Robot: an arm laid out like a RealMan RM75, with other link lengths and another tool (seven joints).
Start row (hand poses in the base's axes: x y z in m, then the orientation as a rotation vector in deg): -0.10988, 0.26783, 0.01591, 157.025, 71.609, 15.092
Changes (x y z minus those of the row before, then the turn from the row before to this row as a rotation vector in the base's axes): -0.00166, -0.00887, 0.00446, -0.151, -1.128, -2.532; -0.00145, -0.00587, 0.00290, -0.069, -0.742, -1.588; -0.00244, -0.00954, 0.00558, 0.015, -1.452, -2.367; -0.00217, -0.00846, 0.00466, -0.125, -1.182, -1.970; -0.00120, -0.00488, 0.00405, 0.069, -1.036, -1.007; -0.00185, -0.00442, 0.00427, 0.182, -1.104, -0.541; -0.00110, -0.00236, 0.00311, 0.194, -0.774, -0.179; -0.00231, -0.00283, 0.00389, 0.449, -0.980, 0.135; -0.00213, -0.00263, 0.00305, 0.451, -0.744, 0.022; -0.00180, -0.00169, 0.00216, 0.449, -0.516, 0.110; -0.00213, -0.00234, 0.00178, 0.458, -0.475, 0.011; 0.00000, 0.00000, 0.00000, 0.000, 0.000, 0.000; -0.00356, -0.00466, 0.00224, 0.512, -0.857, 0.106; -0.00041, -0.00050, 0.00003, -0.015, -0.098, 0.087; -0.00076, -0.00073, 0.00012, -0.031, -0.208, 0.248; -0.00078, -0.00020, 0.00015, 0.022, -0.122, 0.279
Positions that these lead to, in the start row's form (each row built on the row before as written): -0.11154, 0.25896, 0.02037, 157.718, 67.746, 16.243; -0.11299, 0.25309, 0.02327, 158.111, 65.317, 17.019; -0.11543, 0.24355, 0.02885, 158.565, 61.630, 18.700; -0.11760, 0.23509, 0.03351, 158.766, 58.547, 19.959; -0.11880, 0.23021, 0.03756, 158.763, 56.886, 21.258; -0.12065, 0.22579, 0.04183, 158.625, 55.880, 22.775; -0.12175, 0.22343, 0.04494, 158.502, 55.462, 23.905; -0.12406, 0.22060, 0.04883, 158.381, 55.454, 25.510; -0.12619, 0.21797, 0.05188, 158.407, 55.335, 26.784; -0.12799, 0.21628, 0.05404, 158.507, 55.390, 27.766; -0.13012, 0.21394, 0.05582, 158.665, 55.310, 28.686; -0.13012, 0.21394, 0.05582, 158.665, 55.310, 28.686; -0.13368, 0.20928, 0.05806, 158.633, 55.282, 30.165; -0.13409, 0.20878, 0.05809, 158.539, 55.386, 30.299; -0.13485, 0.20805, 0.05821, 158.317, 55.697, 30.594; -0.13563, 0.20785, 0.05836, 158.176, 56.070, 30.812
